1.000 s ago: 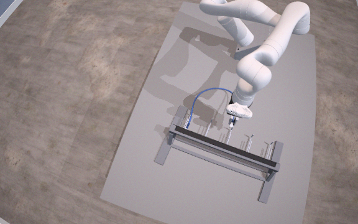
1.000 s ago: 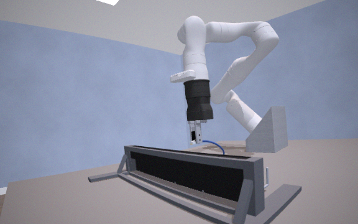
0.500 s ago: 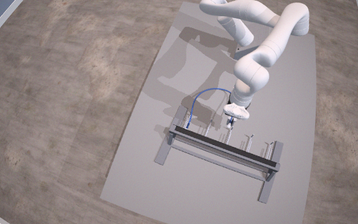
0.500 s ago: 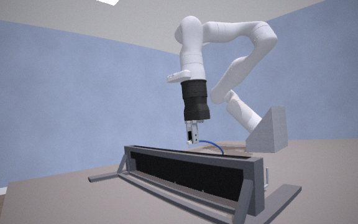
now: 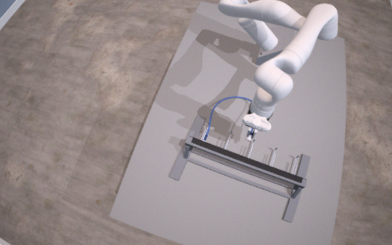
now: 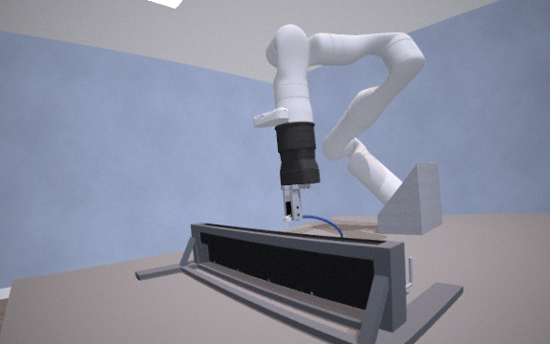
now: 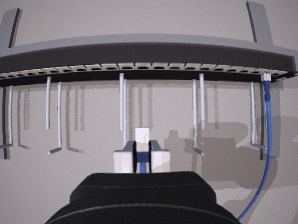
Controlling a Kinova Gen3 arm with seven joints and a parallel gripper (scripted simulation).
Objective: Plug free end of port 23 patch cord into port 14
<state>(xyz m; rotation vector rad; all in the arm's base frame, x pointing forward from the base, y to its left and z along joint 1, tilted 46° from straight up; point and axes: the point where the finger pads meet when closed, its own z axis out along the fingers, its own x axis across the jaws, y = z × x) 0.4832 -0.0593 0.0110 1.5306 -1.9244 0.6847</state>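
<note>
The plug lies 1 cm ahead of my hand and 1 cm below it.
</note>
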